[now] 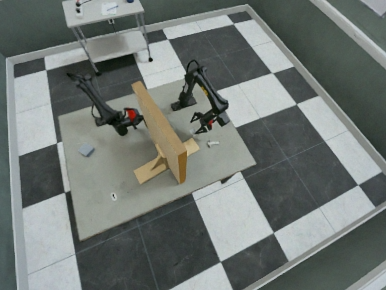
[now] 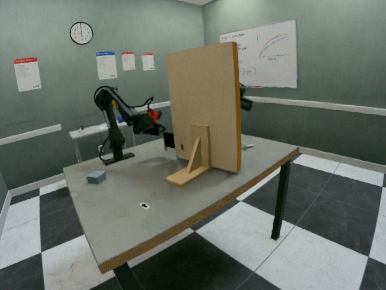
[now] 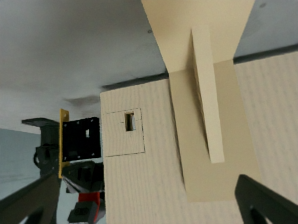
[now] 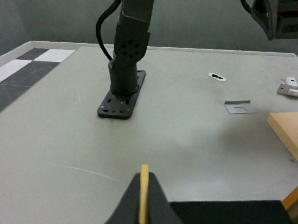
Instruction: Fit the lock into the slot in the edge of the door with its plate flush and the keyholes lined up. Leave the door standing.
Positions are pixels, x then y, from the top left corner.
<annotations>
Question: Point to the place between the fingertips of my right gripper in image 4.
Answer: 145, 181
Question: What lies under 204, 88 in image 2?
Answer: A door.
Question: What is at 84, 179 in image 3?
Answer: My right gripper.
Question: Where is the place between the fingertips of my left gripper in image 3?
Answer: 147, 182
</annotations>
